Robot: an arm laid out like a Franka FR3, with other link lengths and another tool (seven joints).
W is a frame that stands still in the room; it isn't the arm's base.
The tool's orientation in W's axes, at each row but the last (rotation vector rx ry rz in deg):
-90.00, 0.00, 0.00
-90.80, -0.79, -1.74
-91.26, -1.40, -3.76
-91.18, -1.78, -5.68
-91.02, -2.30, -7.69
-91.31, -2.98, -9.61
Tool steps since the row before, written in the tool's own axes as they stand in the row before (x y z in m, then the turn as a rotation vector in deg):
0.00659, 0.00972, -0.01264, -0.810, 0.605, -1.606
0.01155, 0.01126, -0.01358, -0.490, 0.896, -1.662
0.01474, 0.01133, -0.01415, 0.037, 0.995, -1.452
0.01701, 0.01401, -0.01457, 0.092, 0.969, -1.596
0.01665, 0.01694, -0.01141, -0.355, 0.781, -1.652
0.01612, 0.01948, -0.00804, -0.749, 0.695, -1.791
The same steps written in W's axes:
0.00659, -0.01264, -0.00972, -0.810, -1.606, -0.605
0.01171, -0.01386, -0.01074, -0.483, -1.669, -0.886
0.01498, -0.01478, -0.01015, 0.055, -1.475, -0.959
0.01744, -0.01560, -0.01226, 0.101, -1.621, -0.926
0.01769, -0.01276, -0.01479, -0.367, -1.646, -0.788
0.01800, -0.00978, -0.01686, -0.778, -1.754, -0.755

